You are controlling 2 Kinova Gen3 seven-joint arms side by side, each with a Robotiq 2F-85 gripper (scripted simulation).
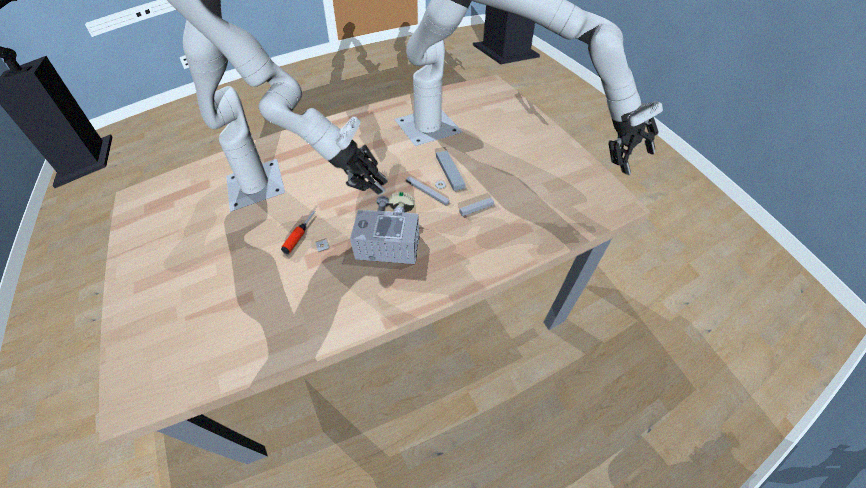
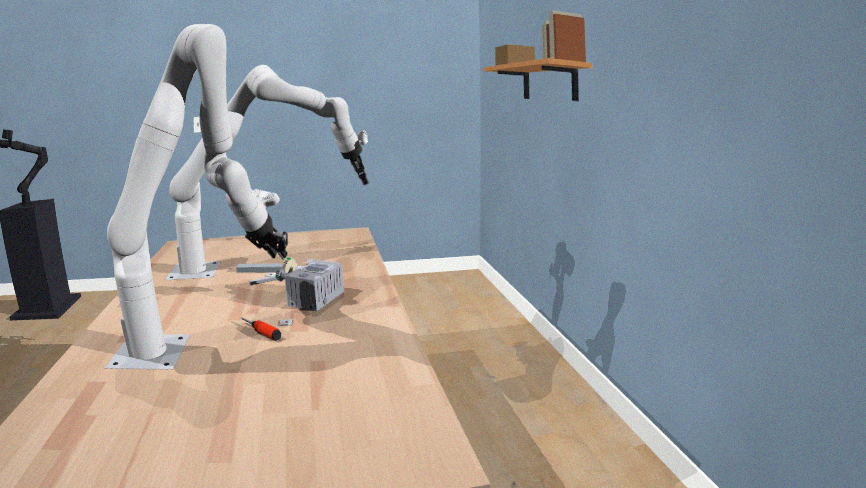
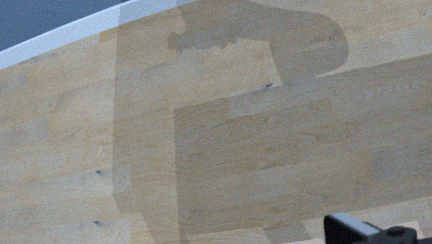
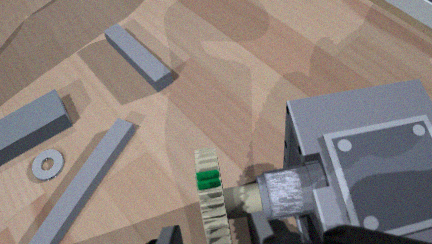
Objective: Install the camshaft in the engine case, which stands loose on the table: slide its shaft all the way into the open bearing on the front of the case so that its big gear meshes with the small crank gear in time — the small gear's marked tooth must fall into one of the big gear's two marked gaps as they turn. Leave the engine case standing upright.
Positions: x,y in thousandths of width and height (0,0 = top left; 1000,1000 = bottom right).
Labels:
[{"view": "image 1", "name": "my left gripper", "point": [738,335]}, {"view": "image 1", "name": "my right gripper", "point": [444,384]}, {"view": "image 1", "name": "engine case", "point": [443,485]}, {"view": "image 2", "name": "my right gripper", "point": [324,526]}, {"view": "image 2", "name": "engine case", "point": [360,589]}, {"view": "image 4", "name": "engine case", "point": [828,666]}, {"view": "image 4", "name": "short bar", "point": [355,293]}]

